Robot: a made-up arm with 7 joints. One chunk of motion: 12 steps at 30 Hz.
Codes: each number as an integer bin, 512 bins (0 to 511) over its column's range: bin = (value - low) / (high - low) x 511, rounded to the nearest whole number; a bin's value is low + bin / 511 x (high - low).
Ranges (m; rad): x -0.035..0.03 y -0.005..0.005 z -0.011..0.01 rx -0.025..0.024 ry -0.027..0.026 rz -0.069..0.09
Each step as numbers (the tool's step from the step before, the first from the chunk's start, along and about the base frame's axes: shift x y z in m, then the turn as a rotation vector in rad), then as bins.
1 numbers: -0.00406 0.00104 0.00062 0.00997 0.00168 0.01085
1 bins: 243 309 283 365 277 257
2 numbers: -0.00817 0.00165 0.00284 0.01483 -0.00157 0.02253
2 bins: 211 340 337 415 245 294
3 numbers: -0.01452 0.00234 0.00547 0.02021 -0.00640 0.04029
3 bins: 161 375 401 471 199 351
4 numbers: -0.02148 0.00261 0.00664 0.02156 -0.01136 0.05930
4 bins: 106 389 429 486 151 412
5 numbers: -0.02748 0.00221 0.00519 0.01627 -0.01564 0.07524
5 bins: 59 368 394 430 110 464
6 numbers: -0.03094 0.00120 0.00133 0.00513 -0.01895 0.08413
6 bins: 32 317 300 314 78 492
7 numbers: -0.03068 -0.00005 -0.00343 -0.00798 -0.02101 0.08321
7 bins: 34 253 184 177 58 489
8 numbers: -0.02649 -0.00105 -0.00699 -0.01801 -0.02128 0.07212
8 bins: 67 202 98 73 55 454
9 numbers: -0.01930 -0.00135 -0.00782 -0.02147 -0.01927 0.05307
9 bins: 123 187 77 37 75 392
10 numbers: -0.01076 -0.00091 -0.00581 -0.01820 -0.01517 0.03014
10 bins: 191 209 126 71 114 319
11 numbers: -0.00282 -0.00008 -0.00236 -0.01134 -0.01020 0.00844
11 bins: 253 251 210 142 162 249
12 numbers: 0.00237 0.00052 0.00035 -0.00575 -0.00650 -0.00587
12 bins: 294 282 276 201 198 203
